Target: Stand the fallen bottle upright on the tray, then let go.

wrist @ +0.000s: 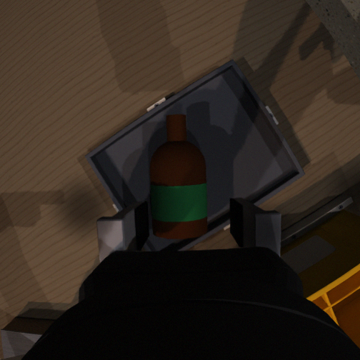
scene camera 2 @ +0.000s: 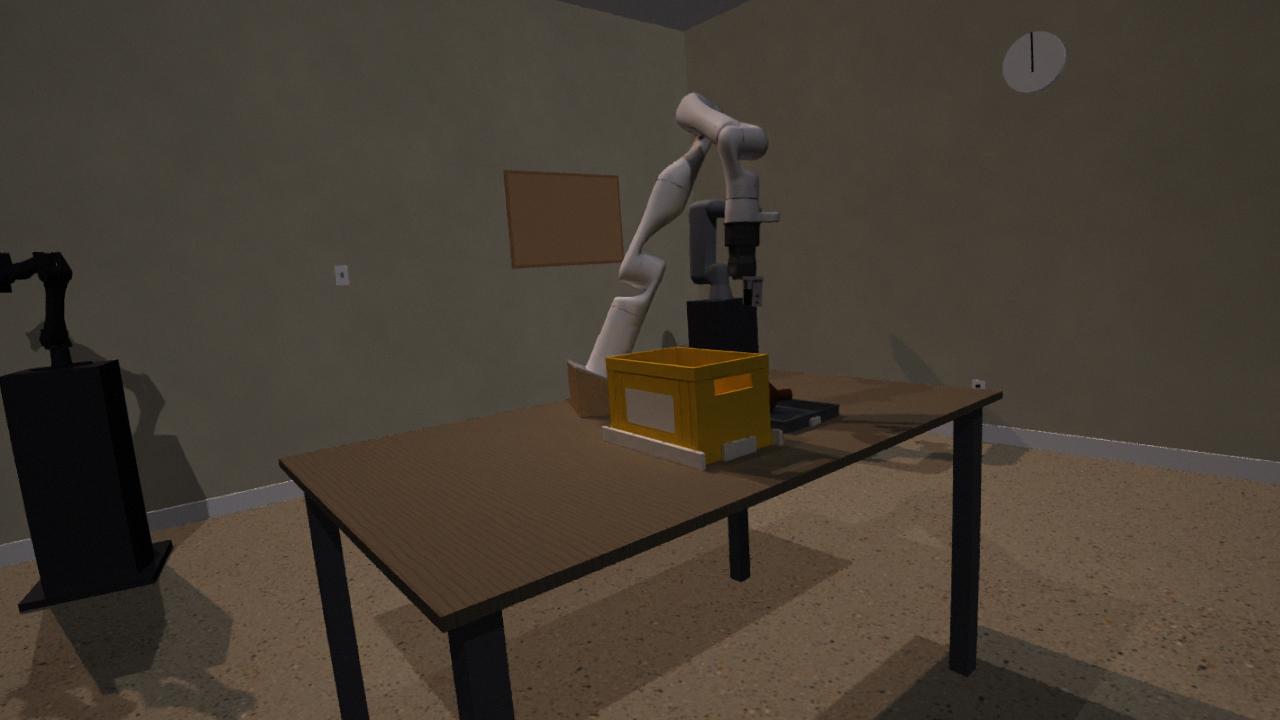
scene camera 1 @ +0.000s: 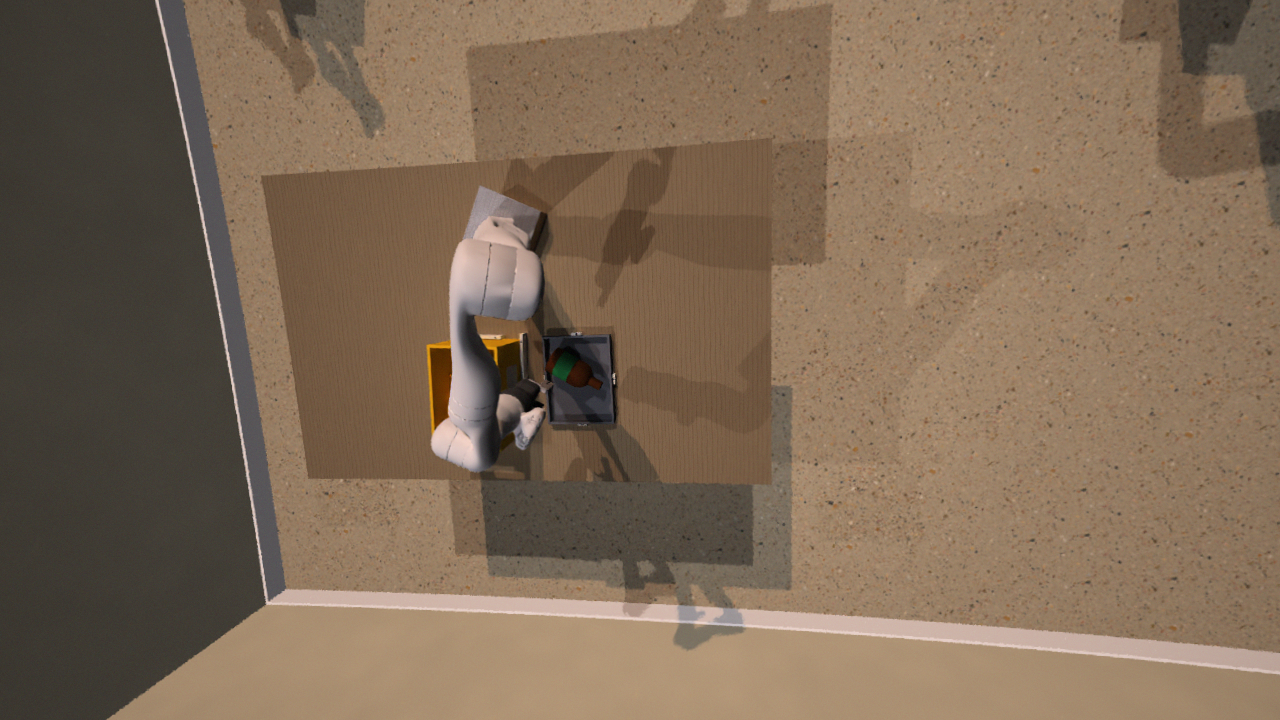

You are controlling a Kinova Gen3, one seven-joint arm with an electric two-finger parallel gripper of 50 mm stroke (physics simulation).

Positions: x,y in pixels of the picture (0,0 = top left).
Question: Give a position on a low pale rail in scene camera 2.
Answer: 695,459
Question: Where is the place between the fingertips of the gripper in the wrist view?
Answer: At 188,217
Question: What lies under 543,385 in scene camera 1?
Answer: The gripper.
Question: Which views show the gripper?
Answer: The wrist view, scene camera 2 and scene camera 1: all of them.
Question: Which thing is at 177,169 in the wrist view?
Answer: A brown bottle.
